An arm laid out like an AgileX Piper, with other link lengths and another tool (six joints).
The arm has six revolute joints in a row. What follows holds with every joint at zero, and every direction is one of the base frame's.
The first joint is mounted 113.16 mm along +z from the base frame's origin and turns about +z.
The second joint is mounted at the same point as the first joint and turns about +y.
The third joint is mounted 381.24 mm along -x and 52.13 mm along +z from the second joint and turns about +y.
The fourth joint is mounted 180.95 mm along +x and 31.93 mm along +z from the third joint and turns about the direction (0.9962, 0, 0.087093).
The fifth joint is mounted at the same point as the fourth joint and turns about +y.
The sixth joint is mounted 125.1 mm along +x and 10.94 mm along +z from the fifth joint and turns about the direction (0.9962, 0, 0.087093).
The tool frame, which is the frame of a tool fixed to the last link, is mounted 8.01 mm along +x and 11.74 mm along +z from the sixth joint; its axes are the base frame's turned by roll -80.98, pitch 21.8 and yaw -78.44 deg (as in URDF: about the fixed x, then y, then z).
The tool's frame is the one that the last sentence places.
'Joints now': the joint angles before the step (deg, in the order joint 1, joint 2, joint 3, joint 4, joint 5, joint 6). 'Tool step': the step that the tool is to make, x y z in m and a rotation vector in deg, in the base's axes. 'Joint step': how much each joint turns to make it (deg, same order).
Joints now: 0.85 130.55 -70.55 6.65 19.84 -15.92
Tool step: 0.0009 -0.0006 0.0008 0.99 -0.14 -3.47
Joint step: 0.00 -0.05 -0.10 0.13 -0.15 3.48
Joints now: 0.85 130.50 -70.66 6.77 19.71 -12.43
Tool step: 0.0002 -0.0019 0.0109 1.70 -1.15 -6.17
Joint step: -0.06 -1.39 0.04 -0.27 -0.08 6.59
